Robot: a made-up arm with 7 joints.
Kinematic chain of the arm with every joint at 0, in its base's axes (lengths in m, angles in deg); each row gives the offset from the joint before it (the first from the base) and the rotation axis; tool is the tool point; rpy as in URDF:
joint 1: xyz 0 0 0.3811 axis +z
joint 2: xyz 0 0 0 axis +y
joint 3: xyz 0 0 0.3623 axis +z
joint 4: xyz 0.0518 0 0 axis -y
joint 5: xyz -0.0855 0 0.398 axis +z
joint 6: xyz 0 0 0 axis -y
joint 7: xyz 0.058 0 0 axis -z
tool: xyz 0 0 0 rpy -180 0 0
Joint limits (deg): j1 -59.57..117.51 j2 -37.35..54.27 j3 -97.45..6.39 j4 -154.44..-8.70 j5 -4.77..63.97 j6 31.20..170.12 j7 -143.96..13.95
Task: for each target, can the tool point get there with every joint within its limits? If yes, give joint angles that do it. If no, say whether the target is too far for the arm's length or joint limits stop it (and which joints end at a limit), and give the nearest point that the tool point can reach.
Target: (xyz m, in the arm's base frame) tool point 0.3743 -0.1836 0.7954
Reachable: yes | joints -21.88 -15.25 -3.02 -111.54 13.62 106.71 -57.81
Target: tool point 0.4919 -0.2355 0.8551
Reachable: yes | joints -17.45 9.97 -5.21 -78.30 53.41 140.60 -56.39
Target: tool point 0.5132 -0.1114 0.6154
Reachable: yes | joints 47.29 12.10 -61.43 -114.08 49.86 134.36 -99.94
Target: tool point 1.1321 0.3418 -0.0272
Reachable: no: too far | nearest point 0.6798 0.2053 0.2909 | short by 0.570 m
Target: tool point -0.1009 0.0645 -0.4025
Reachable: no: joint limits stop it (at a limit: joint 1, joint 2) | nearest point -0.1286 0.1806 0.0984 | short by 0.515 m
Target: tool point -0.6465 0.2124 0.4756
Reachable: no: joint limits stop it (at a limit: joint 1, joint 2, joint 3, joint 5, joint 6) | nearest point -0.5627 0.0433 0.6182 | short by 0.237 m
